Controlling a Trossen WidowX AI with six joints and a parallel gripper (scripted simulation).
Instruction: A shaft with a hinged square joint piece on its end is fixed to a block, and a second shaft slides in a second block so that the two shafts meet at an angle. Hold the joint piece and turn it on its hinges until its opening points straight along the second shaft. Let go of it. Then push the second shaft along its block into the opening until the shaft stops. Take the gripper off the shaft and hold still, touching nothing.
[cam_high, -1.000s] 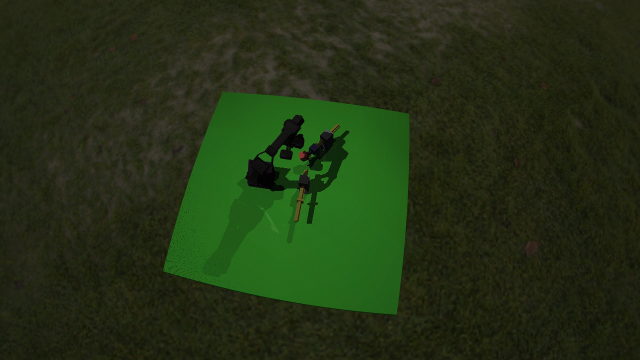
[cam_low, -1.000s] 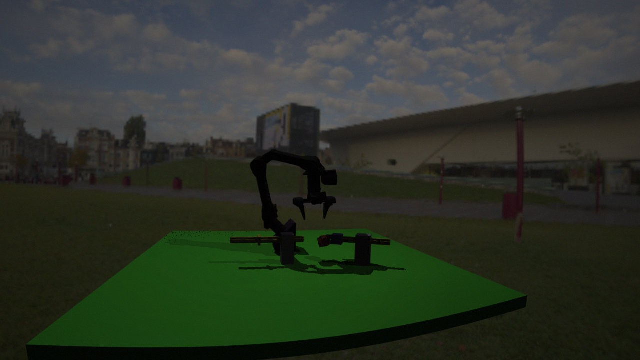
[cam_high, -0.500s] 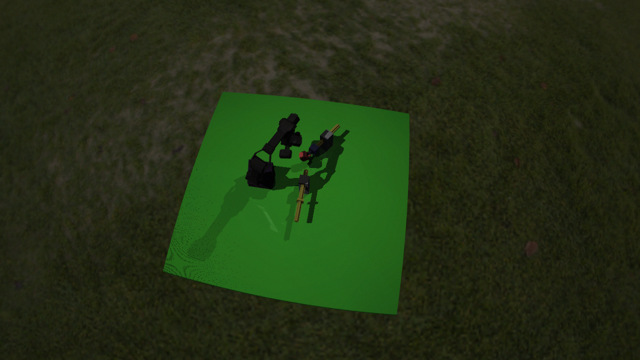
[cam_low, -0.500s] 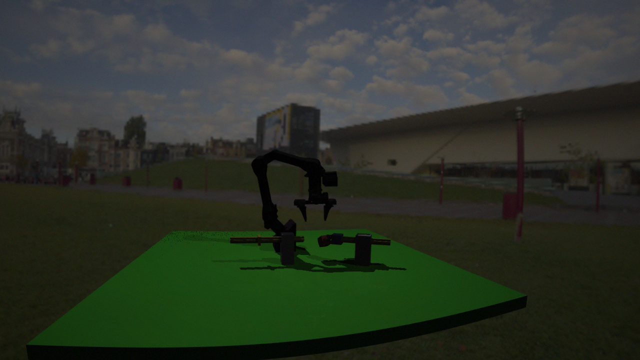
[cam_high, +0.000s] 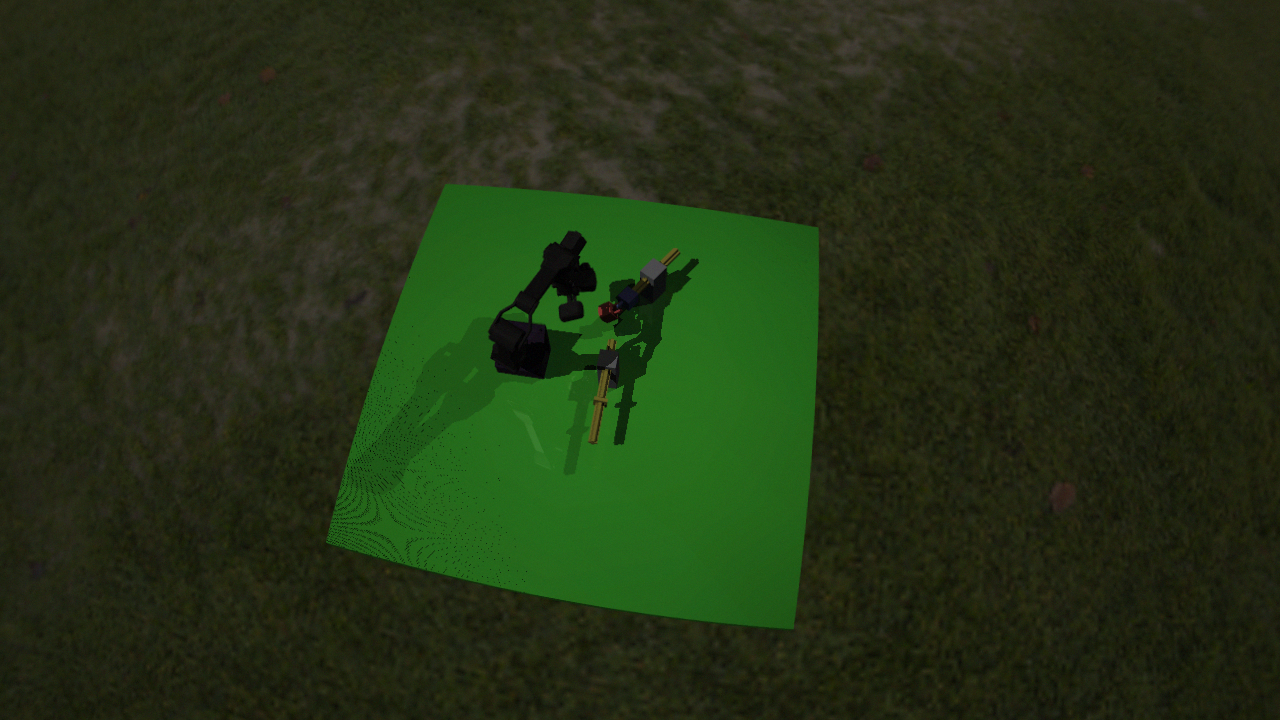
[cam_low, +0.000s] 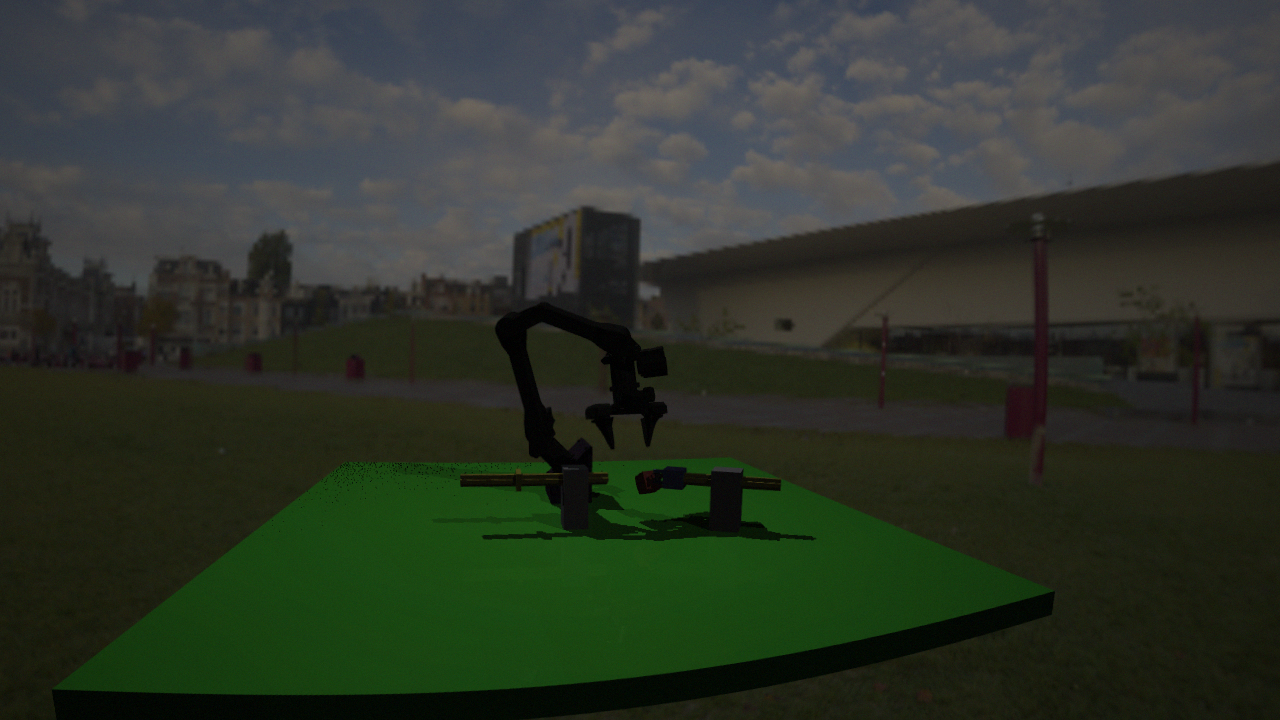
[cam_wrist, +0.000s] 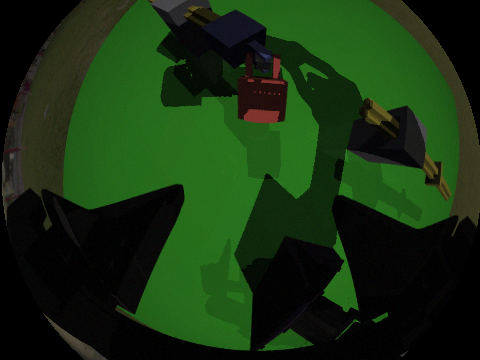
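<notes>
My gripper tip is 8 cm short of the red square joint piece, 6 cm above it and 2 cm to the right of it.
</notes>
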